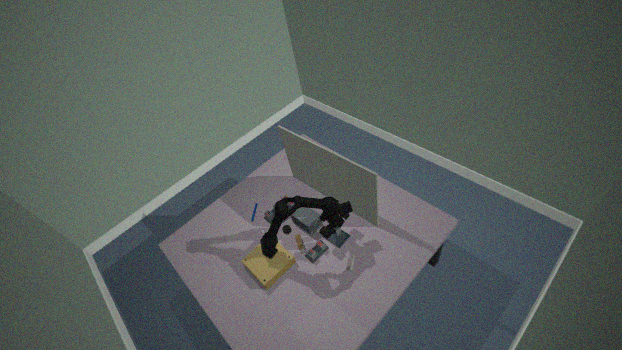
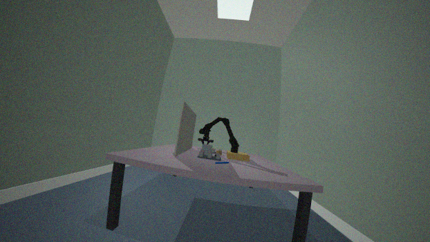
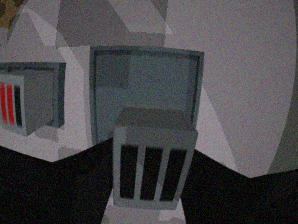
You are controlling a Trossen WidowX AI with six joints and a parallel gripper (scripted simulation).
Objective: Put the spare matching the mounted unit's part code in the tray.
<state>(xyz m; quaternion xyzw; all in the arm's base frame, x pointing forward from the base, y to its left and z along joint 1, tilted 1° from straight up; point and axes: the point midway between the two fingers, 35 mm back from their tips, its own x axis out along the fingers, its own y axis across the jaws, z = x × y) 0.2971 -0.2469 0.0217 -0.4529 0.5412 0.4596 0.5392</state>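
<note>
The tray lies 50 mm below my gripper tip. From my gripper tip the other things lie so: small brown block: 150 mm behind, 160 mm to the left, 30 mm below; tall pale panel: 220 mm ahead, 170 mm to the left, 170 mm above; grey mounted unit: 10 mm behind, 210 mm to the left.
</note>
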